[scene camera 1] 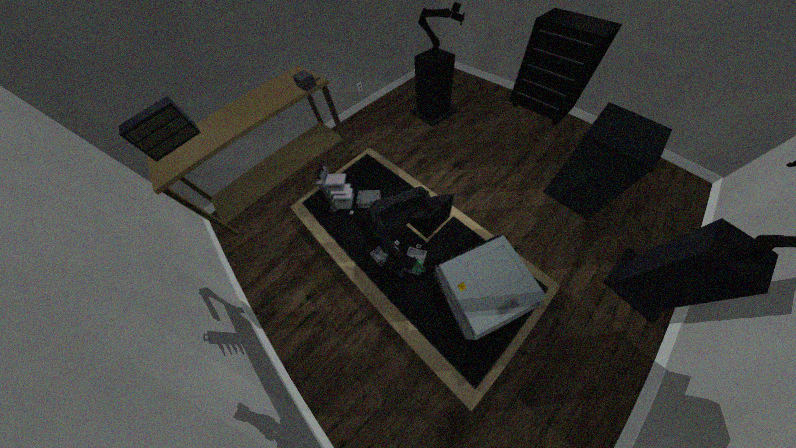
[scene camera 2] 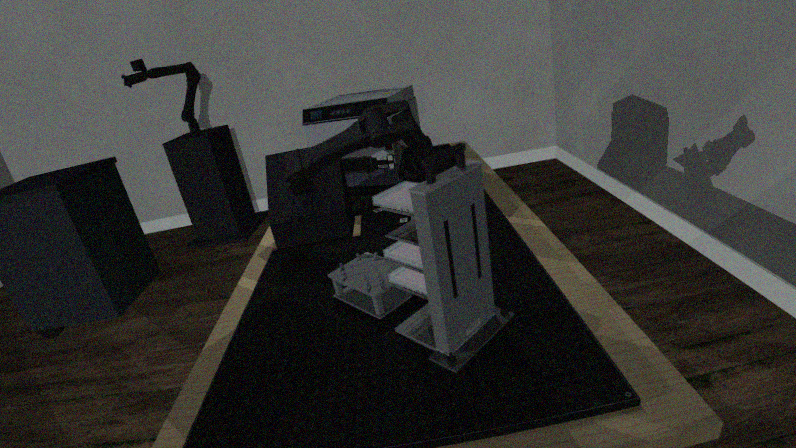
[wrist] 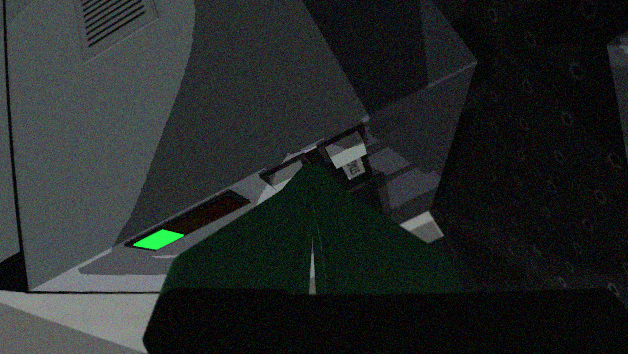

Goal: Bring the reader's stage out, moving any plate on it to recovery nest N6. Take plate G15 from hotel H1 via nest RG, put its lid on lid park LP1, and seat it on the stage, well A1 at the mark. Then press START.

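Pixels of known places: gripper, fingertip midpoint: (scene camera 1: 425,271) (scene camera 2: 402,162) (wrist: 312,178); arm's base at its link origin: (scene camera 1: 430,205) (scene camera 2: 301,186).
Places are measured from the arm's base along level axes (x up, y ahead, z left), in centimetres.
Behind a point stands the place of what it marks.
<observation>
The pale reader (scene camera 1: 490,281) {x 17.6, y 15.5, z 55.6 cm} (scene camera 2: 362,104) {x 16.3, y 17.9, z 37.1 cm} (wrist: 100,150) {x 5.3, y 28.2, z 38.2 cm} stands at one end of the table; its front face, with a lit green display (wrist: 159,240) {x 4.1, y 25.0, z 32.8 cm}, fills much of the wrist view. My gripper (scene camera 1: 418,266) {x -5.7, y 29.5, z 28.6 cm} (wrist: 312,178) {x -5.7, y 29.5, z 28.6 cm} has its green fingers pressed together and empty, pointing at the reader's front. A small white labelled part (wrist: 346,150) {x -7.3, y 25.6, z 32.0 cm} sits in a dark slot just beyond the fingertips. The hotel (scene camera 1: 337,192) (scene camera 2: 453,250) {x 3.4, y 41.9, z -60.7 cm} at the other end holds pale plates, the upper one (scene camera 2: 394,197) {x 11.1, y 33.4, z -53.4 cm} clearest. Which plate is G15 cannot be read. The stage and START button are hidden or unclear.
A clear nest-like stand (scene camera 1: 368,198) {x -9.9, y 24.3, z -38.9 cm} (scene camera 2: 367,283) {x -8.4, y 24.1, z -47.6 cm} is beside the hotel. Two small pale stands (scene camera 1: 379,254) {x -14.8, y 43.1, z -0.9 cm} (scene camera 1: 416,253) {x -14.7, y 24.5, z 14.3 cm} are near the gripper. A dark box (scene camera 2: 306,194) {x -2.0, y 1.8, z -3.0 cm} is at the table's edge by the arm. Dark cabinets and a wooden bench (scene camera 1: 233,119) stand around the table.
</observation>
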